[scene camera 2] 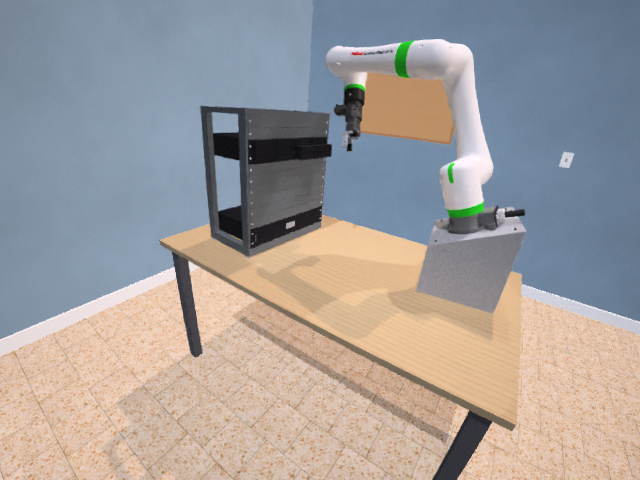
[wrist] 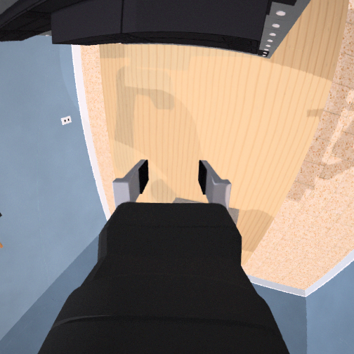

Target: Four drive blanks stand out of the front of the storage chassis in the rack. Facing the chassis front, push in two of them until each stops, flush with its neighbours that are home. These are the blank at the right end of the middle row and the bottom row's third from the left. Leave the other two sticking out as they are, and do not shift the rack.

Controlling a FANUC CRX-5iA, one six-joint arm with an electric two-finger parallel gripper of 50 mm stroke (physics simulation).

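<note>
The storage chassis is the upper black unit in the grey rack. A dark block stands out at the right part of its front in the scene view; single blanks cannot be told apart there. In the wrist view dark blank fronts cross the top edge, with a seam between them; their rows cannot be told. My gripper is open and empty, fingers pointing down. It hangs in front of the chassis's right end, near its height and apart from it.
A lower black unit with a white label sits at the rack's bottom. The rack stands on the wooden table. The arm's grey pedestal stands at the table's other end. An orange board hangs on the wall behind the arm.
</note>
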